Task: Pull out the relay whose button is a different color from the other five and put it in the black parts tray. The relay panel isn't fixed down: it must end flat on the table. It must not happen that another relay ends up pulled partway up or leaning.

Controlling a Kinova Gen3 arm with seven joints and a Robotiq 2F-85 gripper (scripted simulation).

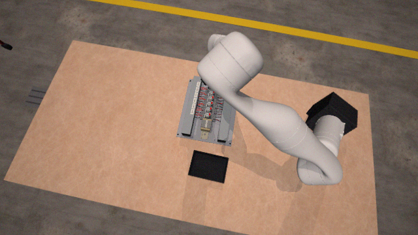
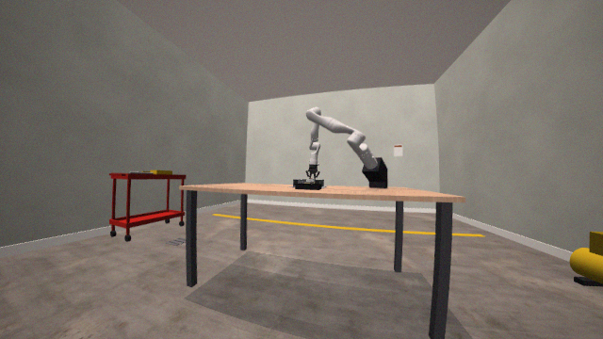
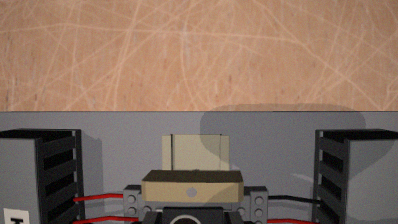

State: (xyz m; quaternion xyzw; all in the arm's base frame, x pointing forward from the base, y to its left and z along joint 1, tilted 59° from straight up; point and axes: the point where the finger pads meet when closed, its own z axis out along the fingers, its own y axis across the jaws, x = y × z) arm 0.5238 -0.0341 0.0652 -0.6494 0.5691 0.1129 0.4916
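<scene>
Now: hand 1 cm above the dark relay. The rest, counted from my hand: grey relay panel (4 cm behind, 10 cm to the left, 3 cm below); then black parts tray (17 cm behind, 34 cm to the left, 4 cm below).
</scene>
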